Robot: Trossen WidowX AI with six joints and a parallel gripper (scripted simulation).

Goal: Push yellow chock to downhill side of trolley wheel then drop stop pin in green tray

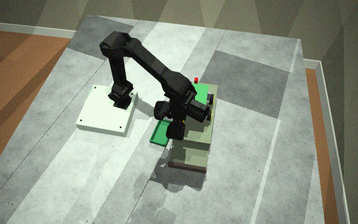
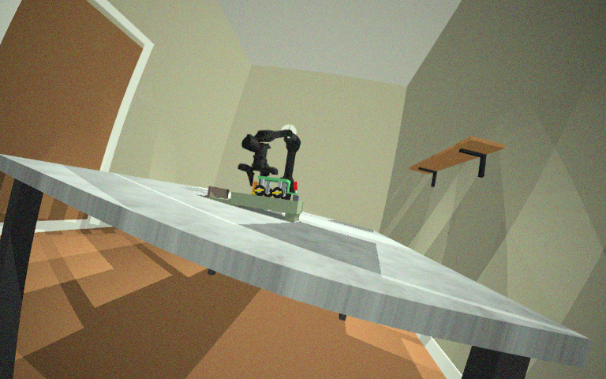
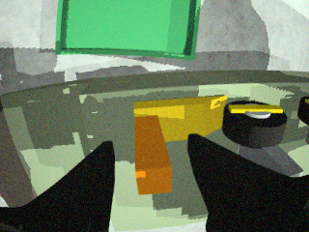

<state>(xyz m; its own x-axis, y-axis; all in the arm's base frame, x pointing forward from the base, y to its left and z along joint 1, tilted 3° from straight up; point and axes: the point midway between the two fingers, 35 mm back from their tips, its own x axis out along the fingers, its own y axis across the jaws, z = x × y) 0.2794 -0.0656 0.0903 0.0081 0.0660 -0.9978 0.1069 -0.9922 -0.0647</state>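
Right now my gripper tip is 2 cm to the right of the yellow chock and 2 cm above it. Round my gripper tip: brown stop block: 14 cm to the right, 7 cm below, 7 cm ahead; then trolley: 12 cm to the left, 4 cm ahead, 1 cm above; then stop pin: 20 cm to the left, 3 cm above, 2 cm ahead.
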